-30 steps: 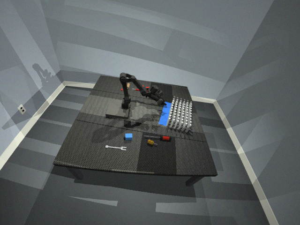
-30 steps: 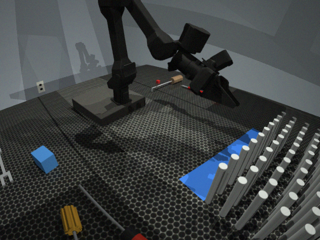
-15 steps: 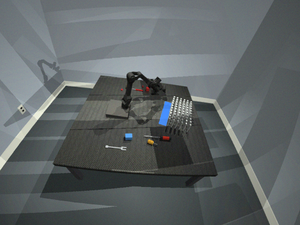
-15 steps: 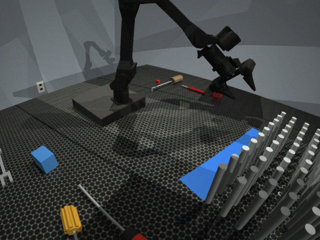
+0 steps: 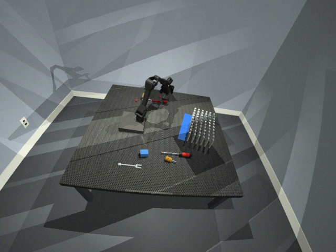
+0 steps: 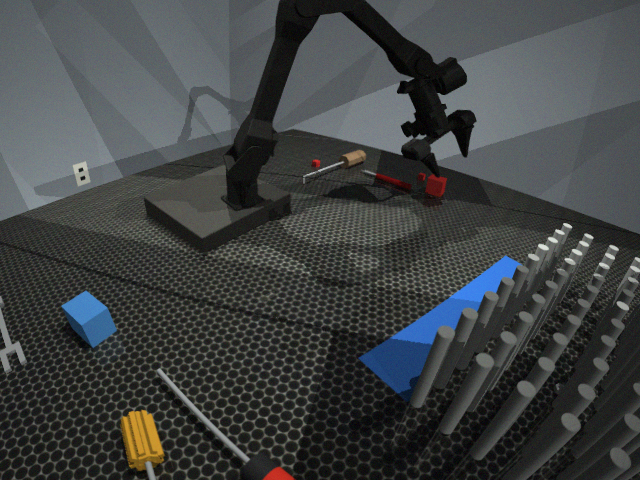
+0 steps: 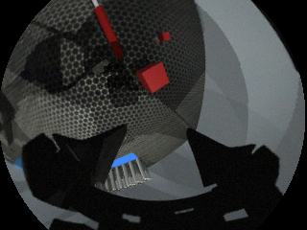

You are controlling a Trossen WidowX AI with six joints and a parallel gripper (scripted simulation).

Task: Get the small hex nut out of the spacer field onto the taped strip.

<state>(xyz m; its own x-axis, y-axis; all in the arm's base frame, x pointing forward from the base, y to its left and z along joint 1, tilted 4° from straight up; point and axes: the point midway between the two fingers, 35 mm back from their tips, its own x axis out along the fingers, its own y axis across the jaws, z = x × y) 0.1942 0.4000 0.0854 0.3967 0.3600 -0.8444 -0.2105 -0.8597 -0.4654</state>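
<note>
Now: gripper tip 200 mm past the red-handled tool, 90 mm above it and 20 mm to the left of it. The rest, counted from my gripper tip: blue taped strip (300 mm to the right, 230 mm ahead, 90 mm below); hex nut (390 mm ahead, 350 mm to the right, 90 mm below); blue cube (740 mm to the right, 70 mm below, 60 mm behind).
</note>
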